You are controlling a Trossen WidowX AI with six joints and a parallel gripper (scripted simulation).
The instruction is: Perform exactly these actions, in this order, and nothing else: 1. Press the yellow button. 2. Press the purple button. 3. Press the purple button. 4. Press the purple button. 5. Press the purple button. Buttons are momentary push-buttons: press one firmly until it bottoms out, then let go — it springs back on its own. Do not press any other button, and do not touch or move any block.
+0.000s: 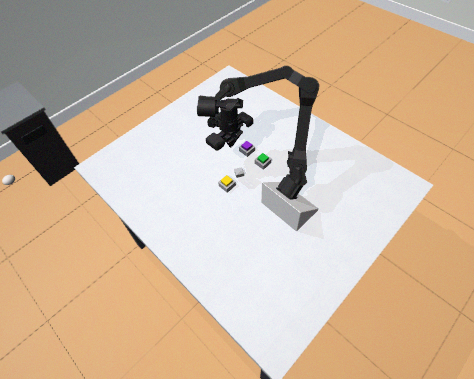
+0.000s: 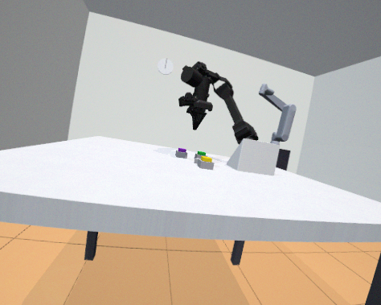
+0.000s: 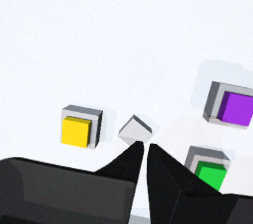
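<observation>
The purple button is 10 cm to the right of my gripper tip, 10 cm below it and 2 cm ahead of it. Also, from my gripper tip: small grey block: 12 cm below, 4 cm behind; green button: 10 cm to the right, 10 cm below, 7 cm behind; yellow button: 10 cm below, 8 cm to the left, 5 cm behind.
</observation>
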